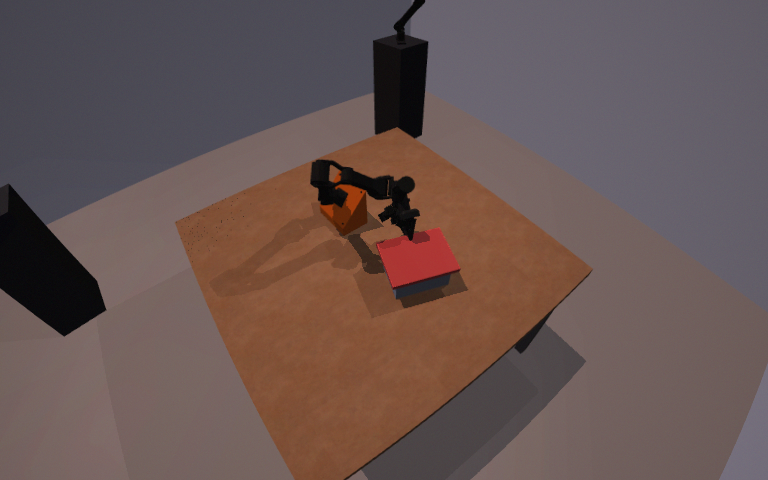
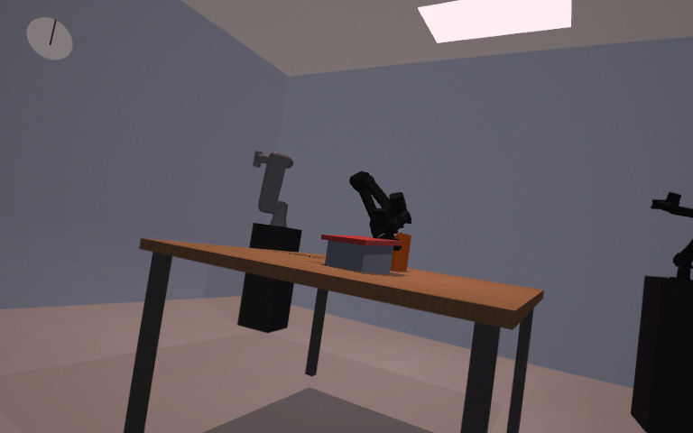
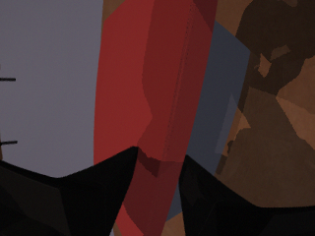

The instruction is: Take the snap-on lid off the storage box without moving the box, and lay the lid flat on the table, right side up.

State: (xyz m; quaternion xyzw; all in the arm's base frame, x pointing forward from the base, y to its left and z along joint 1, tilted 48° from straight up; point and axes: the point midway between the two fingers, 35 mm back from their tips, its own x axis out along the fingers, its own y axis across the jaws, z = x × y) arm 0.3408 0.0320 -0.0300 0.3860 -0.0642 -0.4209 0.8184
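The red lid is 70 mm ahead of my gripper tip and 30 mm to the right of it. Also, from my gripper tip: grey-blue storage box 70 mm ahead, 30 mm to the right, 60 mm below.
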